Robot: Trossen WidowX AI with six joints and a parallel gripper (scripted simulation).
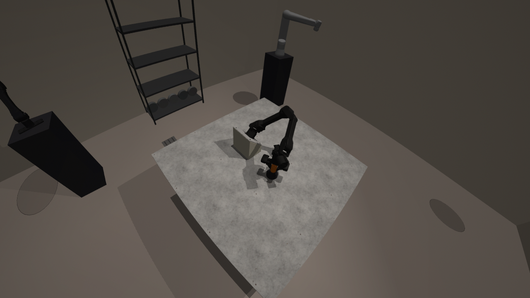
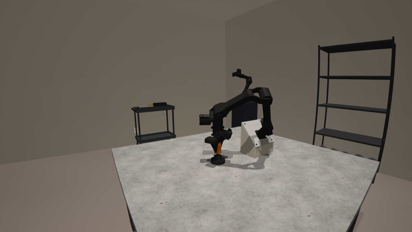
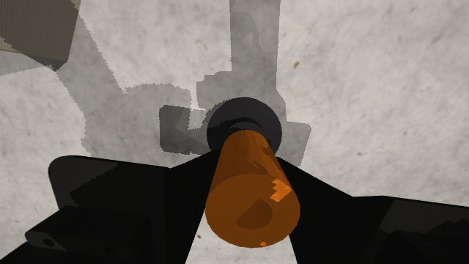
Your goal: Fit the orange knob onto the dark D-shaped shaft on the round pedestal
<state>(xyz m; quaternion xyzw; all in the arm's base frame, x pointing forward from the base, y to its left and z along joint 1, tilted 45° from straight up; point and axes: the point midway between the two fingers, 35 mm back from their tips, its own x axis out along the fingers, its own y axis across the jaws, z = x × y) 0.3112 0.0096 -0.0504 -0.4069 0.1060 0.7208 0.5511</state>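
My gripper tip is now 2 cm below the orange knob. Also, from my gripper tip: dark round pedestal: 4 cm below.
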